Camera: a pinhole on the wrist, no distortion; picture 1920 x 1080 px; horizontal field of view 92.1 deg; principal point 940.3 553.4 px. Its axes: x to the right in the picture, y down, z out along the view. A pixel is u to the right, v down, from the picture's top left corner.
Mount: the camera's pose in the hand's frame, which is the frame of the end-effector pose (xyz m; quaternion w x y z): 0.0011 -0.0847 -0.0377 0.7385 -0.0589 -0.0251 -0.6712
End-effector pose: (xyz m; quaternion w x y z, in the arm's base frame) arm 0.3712 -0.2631 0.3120 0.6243 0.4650 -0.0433 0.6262
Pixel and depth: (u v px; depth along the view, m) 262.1 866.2 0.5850
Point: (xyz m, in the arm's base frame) 0.3124 -0.5282 0.9239
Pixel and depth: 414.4 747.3 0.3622
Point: 0.4022 -0.4331 0.6123
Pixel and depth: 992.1 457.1 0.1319
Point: 0.4835 -0.3111 0.3207
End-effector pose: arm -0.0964 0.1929 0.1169 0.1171 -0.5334 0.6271 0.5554
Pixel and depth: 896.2 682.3 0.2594
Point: -0.1814 0.3524 -0.0162
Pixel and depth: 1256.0 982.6 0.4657
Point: -0.2574 0.4427 -0.3166
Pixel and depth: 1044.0 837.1 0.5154
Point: -0.3295 0.4926 -0.2252
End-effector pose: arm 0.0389 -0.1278 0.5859 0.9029 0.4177 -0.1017 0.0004
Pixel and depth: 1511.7 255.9 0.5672
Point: -0.1537 -0.7983 0.6401
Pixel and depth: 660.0 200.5 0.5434
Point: -0.2563 -0.4021 0.9542
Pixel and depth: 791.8 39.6 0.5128
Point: -0.3142 -0.4436 0.8613
